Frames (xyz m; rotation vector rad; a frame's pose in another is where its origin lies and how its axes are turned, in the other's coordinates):
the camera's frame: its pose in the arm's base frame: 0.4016 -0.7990 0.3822 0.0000 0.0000 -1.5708
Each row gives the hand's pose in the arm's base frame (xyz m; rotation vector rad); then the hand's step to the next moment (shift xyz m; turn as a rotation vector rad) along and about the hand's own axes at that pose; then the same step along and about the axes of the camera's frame.
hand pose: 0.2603 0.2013 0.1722 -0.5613 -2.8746 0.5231
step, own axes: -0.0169 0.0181 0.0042 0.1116 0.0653 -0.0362
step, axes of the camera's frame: -0.0078 0.0205 -0.0121 -0.1114 -0.0723 0.0199
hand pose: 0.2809 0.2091 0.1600 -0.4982 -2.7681 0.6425
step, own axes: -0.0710 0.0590 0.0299 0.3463 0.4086 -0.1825
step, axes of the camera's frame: -0.0114 0.0709 -0.0653 -0.5459 -0.1463 0.0272
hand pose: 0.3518 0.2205 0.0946 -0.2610 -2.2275 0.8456
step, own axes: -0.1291 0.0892 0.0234 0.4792 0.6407 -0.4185
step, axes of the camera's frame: -0.0030 0.0703 -0.1422 -0.8951 -0.0917 0.0754
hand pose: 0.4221 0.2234 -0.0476 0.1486 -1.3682 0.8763
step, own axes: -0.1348 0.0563 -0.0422 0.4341 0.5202 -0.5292
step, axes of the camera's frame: -0.0012 0.0054 -0.1520 -0.8549 0.0719 0.0549
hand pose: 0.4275 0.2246 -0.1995 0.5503 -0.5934 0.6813
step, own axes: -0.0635 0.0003 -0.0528 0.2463 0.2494 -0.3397
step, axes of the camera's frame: -0.0076 -0.0233 -0.0789 -0.4804 0.0859 -0.0089
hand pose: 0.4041 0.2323 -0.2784 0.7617 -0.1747 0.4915
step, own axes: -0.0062 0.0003 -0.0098 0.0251 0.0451 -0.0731
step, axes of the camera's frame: -0.0048 -0.0058 -0.0088 -0.0880 -0.0017 -0.0163
